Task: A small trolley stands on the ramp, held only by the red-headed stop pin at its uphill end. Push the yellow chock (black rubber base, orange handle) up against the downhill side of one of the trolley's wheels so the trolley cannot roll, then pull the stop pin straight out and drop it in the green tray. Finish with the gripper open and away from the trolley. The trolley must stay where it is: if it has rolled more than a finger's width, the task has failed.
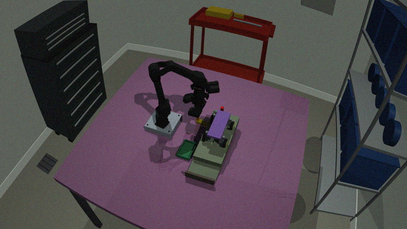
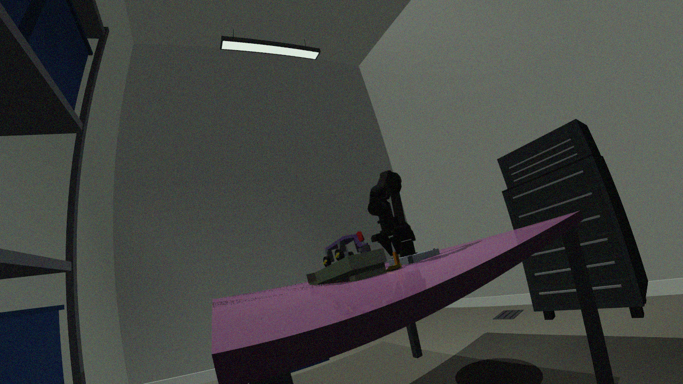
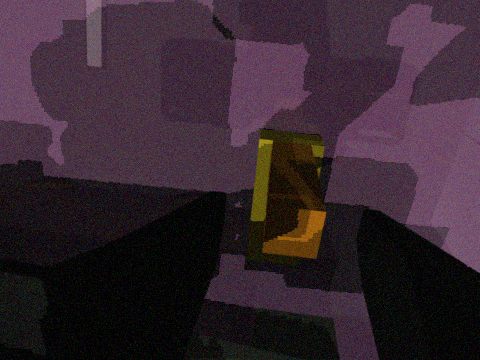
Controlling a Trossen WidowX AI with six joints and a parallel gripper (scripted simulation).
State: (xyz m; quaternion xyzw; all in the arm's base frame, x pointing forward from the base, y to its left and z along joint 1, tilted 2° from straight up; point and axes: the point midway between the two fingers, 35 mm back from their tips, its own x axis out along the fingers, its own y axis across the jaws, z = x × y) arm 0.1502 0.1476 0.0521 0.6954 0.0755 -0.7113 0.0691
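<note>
Right now the yellow chock is 3 cm below my gripper tip and 2 cm ahead of it. From my gripper tip the other things lie so: trolley 17 cm ahead, 9 cm to the right, 6 cm above; then red-headed stop pin 13 cm ahead, 8 cm above, 2 cm to the left; then olive ramp 17 cm ahead, 9 cm to the right, 1 cm below.
</note>
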